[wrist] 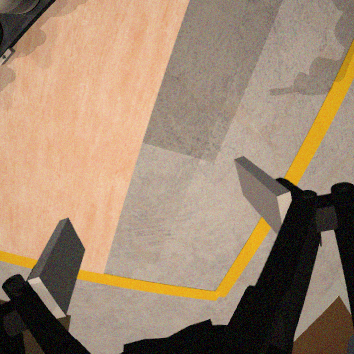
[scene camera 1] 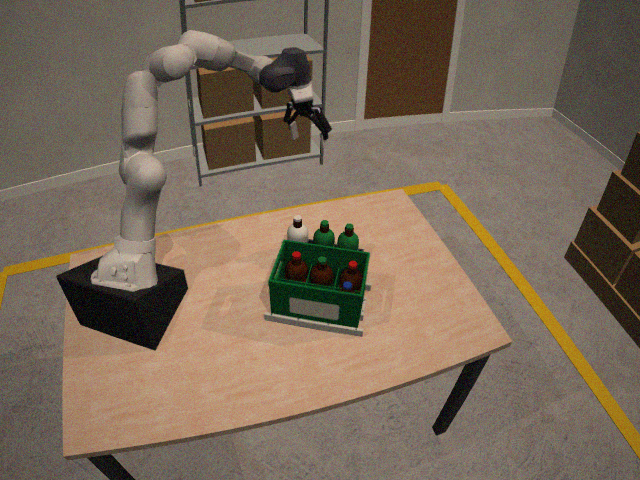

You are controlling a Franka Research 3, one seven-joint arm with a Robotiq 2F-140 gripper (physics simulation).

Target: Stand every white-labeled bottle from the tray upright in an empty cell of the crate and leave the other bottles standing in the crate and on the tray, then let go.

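A green crate (scene camera 1: 346, 310) with a pale front panel stands on the table. In it, two brown bottles with red caps (scene camera 1: 296, 268) (scene camera 1: 352, 277), a brown bottle with a green cap (scene camera 1: 322, 272) and a blue cap (scene camera 1: 347, 285) show. Behind it stand a white bottle (scene camera 1: 297, 233) and two green bottles (scene camera 1: 324, 236) (scene camera 1: 348, 240). Their lower parts, any labels and most of the tray are hidden. My gripper (scene camera 1: 310, 132) (wrist: 155, 206) is open and empty, high above and behind the bottles.
The crate sits among grey rails (scene camera 1: 312, 324) on the wooden table (scene camera 1: 206, 382) (wrist: 75, 150). The arm's black base block (scene camera 1: 118, 315) stands at the table's left. A shelf unit with boxes (scene camera 1: 227, 144) stands behind the table. A dark edge (wrist: 30, 25) shows at the wrist view's top left.
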